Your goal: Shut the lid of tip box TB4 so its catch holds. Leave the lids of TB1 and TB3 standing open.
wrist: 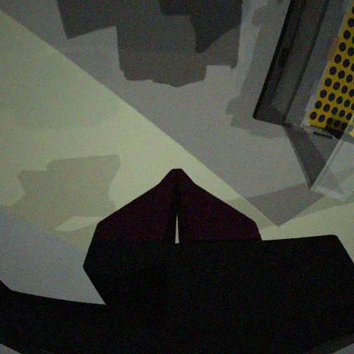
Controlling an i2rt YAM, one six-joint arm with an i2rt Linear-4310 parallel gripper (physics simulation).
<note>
In view: the gripper (176, 177) and a grey mat (198, 78).
</note>
